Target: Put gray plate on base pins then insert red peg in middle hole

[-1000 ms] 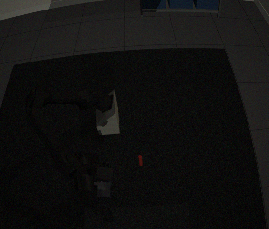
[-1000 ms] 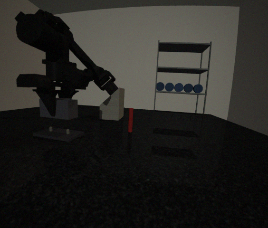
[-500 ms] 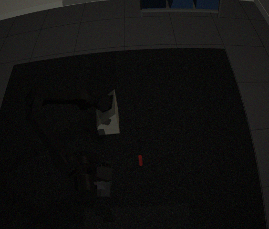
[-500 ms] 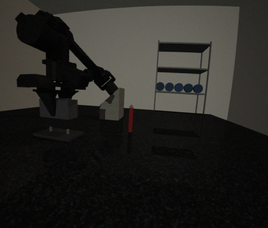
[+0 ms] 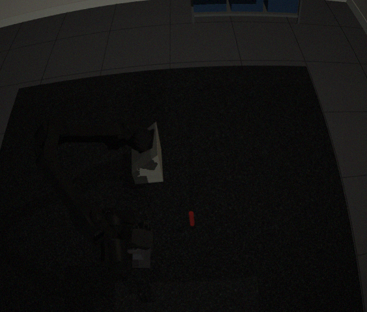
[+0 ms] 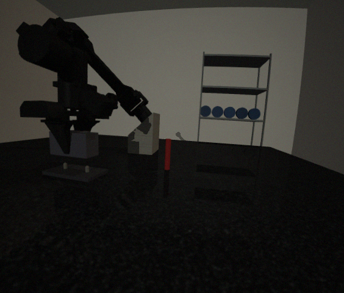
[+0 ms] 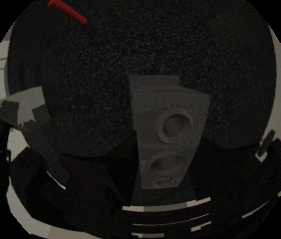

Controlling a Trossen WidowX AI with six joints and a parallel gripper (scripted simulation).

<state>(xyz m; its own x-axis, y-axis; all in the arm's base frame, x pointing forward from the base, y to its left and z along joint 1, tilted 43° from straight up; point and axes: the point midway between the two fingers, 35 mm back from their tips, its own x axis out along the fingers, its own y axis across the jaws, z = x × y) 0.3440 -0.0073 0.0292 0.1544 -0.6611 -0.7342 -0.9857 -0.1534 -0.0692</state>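
Now: gripper tip 13 cm past the red peg, 17 cm to the right of it and 1 cm above it. The rest, counted from my gripper tip: gray plate (3 cm above).
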